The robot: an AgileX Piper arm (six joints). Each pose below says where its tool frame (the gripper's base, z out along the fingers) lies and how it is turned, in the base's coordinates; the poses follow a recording.
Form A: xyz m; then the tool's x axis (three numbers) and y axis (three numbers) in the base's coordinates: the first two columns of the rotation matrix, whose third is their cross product.
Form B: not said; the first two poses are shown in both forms.
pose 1, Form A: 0.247 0.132 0.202 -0.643 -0.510 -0.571 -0.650 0.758 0.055
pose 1, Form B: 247 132 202 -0.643 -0.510 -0.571 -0.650 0.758 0.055
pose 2, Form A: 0.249 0.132 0.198 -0.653 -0.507 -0.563 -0.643 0.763 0.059
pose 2, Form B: 249 132 198 -0.653 -0.507 -0.563 -0.643 0.763 0.059
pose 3, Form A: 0.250 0.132 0.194 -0.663 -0.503 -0.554 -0.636 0.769 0.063
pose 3, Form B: 250 132 194 -0.663 -0.503 -0.554 -0.636 0.769 0.063
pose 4, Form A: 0.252 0.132 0.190 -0.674 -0.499 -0.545 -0.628 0.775 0.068
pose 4, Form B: 252 132 190 -0.674 -0.499 -0.545 -0.628 0.775 0.068
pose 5, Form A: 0.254 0.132 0.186 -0.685 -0.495 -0.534 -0.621 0.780 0.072
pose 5, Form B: 254 132 186 -0.685 -0.495 -0.534 -0.621 0.780 0.072
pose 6, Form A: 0.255 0.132 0.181 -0.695 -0.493 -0.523 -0.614 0.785 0.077
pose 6, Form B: 255 132 181 -0.695 -0.493 -0.523 -0.614 0.785 0.077
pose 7, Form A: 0.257 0.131 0.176 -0.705 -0.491 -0.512 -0.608 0.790 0.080
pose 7, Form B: 257 131 176 -0.705 -0.491 -0.512 -0.608 0.790 0.080
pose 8, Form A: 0.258 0.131 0.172 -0.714 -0.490 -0.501 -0.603 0.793 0.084
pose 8, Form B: 258 131 172 -0.714 -0.490 -0.501 -0.603 0.793 0.084
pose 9, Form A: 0.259 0.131 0.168 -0.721 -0.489 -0.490 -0.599 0.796 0.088
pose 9, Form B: 259 131 168 -0.721 -0.489 -0.490 -0.599 0.796 0.088
